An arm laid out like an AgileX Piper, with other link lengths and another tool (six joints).
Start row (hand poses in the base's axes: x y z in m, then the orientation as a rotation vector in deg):
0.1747, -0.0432, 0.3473, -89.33, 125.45, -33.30
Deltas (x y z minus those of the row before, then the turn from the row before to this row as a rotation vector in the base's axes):
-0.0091, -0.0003, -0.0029, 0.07, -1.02, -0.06
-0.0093, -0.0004, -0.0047, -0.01, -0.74, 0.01
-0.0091, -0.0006, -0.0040, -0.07, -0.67, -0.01
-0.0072, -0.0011, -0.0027, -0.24, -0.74, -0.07
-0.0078, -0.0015, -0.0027, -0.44, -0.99, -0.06
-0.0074, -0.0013, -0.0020, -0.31, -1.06, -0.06
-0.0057, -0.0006, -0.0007, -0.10, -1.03, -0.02
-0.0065, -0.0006, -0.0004, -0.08, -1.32, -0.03
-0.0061, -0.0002, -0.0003, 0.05, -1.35, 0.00
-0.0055, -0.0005, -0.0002, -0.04, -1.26, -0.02
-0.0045, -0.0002, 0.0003, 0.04, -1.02, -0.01
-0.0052, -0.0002, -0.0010, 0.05, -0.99, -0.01
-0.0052, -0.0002, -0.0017, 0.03, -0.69, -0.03
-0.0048, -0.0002, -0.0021, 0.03, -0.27, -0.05
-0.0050, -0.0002, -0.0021, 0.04, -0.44, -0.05
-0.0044, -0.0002, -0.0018, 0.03, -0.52, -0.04
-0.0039, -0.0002, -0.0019, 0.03, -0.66, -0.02
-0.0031, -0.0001, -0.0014, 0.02, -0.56, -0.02
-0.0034, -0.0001, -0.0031, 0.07, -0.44, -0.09
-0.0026, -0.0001, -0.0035, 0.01, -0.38, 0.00
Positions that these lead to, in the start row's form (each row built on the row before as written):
0.1656, -0.0435, 0.3444, -88.60, 124.75, -33.90
0.1563, -0.0439, 0.3397, -88.16, 124.20, -34.39
0.1472, -0.0445, 0.3357, -87.77, 123.71, -34.91
0.1400, -0.0456, 0.3330, -87.36, 123.23, -35.68
0.1322, -0.0471, 0.3303, -86.91, 122.55, -36.84
0.1248, -0.0484, 0.3283, -86.34, 121.81, -37.88
0.1191, -0.0490, 0.3276, -85.72, 121.06, -38.64
0.1126, -0.0496, 0.3272, -84.89, 120.10, -39.55
0.1065, -0.0498, 0.3269, -84.00, 119.09, -40.30
0.1010, -0.0503, 0.3267, -83.19, 118.16, -41.10
0.0965, -0.0505, 0.3270, -82.50, 117.40, -41.65
0.0913, -0.0507, 0.3260, -81.83, 116.67, -42.17
0.0861, -0.0509, 0.3243, -81.34, 116.18, -42.54
0.0813, -0.0511, 0.3222, -81.10, 116.02, -42.68
0.0763, -0.0513, 0.3201, -80.75, 115.73, -42.90
0.0719, -0.0515, 0.3183, -80.36, 115.37, -43.18
0.0680, -0.0517, 0.3164, -79.90, 114.89, -43.52
0.0649, -0.0518, 0.3150, -79.51, 114.48, -43.82
0.0615, -0.0519, 0.3119, -79.11, 114.23, -44.02
0.0589, -0.0520, 0.3084, -78.86, 113.94, -44.22

